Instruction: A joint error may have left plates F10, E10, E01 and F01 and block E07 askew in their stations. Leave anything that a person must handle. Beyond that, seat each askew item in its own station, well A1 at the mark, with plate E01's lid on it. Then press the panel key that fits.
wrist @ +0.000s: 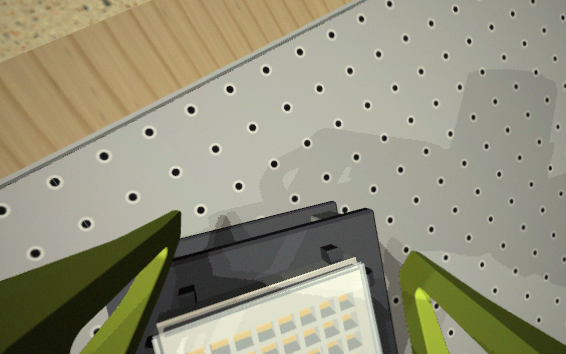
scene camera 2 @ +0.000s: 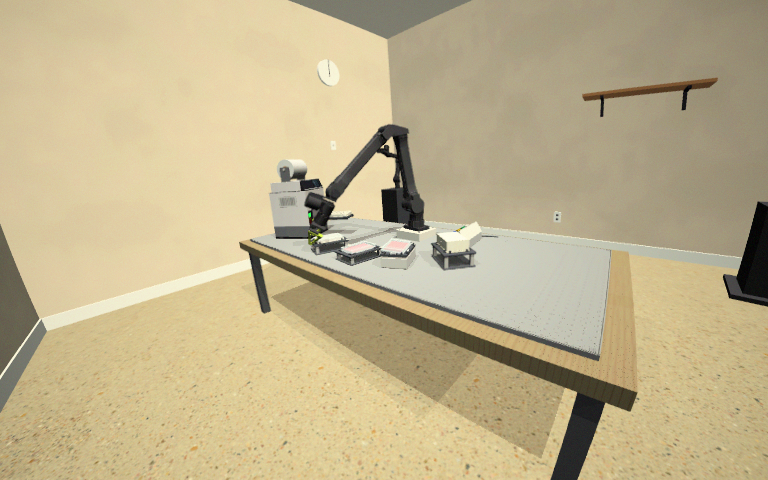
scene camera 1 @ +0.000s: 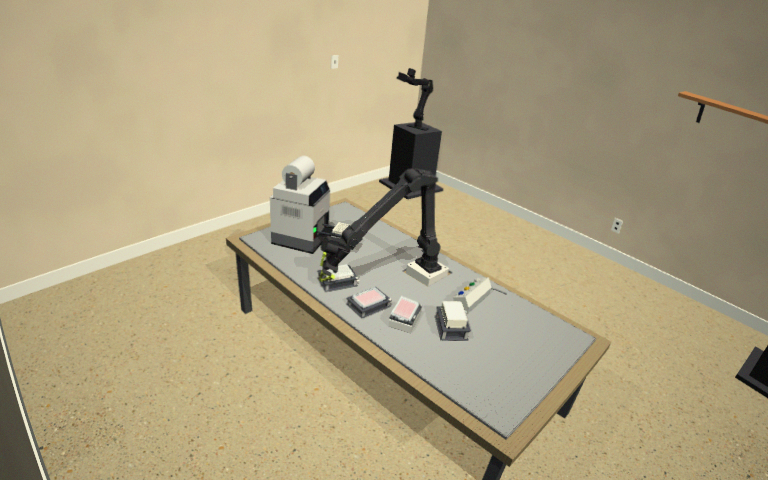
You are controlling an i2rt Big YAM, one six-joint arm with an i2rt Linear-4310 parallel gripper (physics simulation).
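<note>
My gripper is open and empty, its green fingers on either side of a pale plate with amber-tinted wells. A clear cover shows on it; its edge looks slightly turned against the dark station. A pink plate lies on the adjacent dark station. Another pink plate lies on a pale base. A cream block sits on a raised dark station. Labels are unreadable; the near plate's lower part is cut off in the wrist view.
A grey-white machine with a roll on top stands at the far left. Another pale plate shows behind the arm. The key panel, with blue, yellow and green keys, stands right of the arm's base.
</note>
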